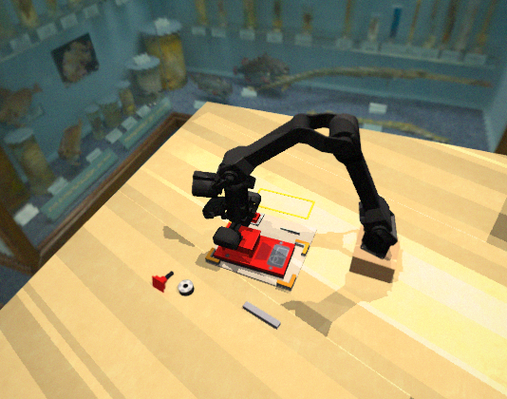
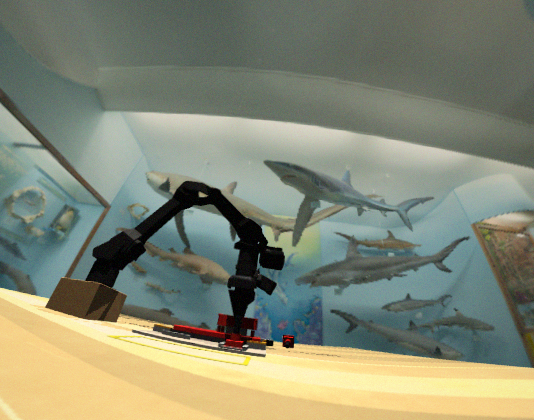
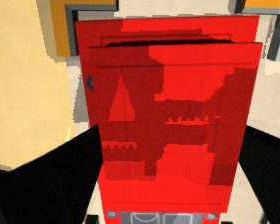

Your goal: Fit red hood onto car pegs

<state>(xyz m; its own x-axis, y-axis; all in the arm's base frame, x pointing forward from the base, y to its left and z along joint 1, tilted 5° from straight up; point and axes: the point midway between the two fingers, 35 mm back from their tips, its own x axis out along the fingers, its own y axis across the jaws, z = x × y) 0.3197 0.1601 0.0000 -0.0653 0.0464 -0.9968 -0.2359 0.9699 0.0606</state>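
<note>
Right now my gripper tip is 30 mm above the grey engine block and 10 mm to the right of it. From my gripper tip the other things lie so: red hood: 10 mm above; grey wheel: 180 mm to the left, 40 mm below, 40 mm ahead.
</note>
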